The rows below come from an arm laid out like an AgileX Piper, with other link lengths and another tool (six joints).
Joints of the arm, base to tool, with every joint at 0 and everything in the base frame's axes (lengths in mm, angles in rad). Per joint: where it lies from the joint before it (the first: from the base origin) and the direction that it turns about. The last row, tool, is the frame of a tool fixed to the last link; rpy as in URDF.
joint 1: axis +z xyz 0 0 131.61
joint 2: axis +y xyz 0 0 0
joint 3: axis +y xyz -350.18 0 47.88
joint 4: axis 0.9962 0 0.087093 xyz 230.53 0 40.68
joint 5: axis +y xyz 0 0 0
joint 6: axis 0.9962 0 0.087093 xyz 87.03 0 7.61
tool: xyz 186.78 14 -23.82 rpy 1.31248 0.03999 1.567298
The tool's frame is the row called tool.
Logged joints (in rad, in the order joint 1, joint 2, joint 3, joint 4, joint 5, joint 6), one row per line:
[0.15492, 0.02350, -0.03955, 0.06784, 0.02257, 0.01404]
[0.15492, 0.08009, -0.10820, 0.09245, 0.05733, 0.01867]
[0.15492, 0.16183, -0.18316, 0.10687, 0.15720, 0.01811]
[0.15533, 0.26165, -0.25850, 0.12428, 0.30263, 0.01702]
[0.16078, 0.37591, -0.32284, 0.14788, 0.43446, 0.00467]
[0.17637, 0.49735, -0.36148, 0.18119, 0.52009, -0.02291]
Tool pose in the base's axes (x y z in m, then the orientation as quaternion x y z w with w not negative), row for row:
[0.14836, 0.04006, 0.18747, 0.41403, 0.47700, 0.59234, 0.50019]
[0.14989, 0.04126, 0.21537, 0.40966, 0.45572, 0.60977, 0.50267]
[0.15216, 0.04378, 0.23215, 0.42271, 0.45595, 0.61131, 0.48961]
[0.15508, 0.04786, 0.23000, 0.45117, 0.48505, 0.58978, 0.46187]
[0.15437, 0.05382, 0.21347, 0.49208, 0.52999, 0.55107, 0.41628]
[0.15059, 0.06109, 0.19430, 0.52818, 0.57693, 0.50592, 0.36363]
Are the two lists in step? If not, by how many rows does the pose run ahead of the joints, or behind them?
The pose runs 1 row behind the joints: the pose in row i belongs to the joints in row i - 1.
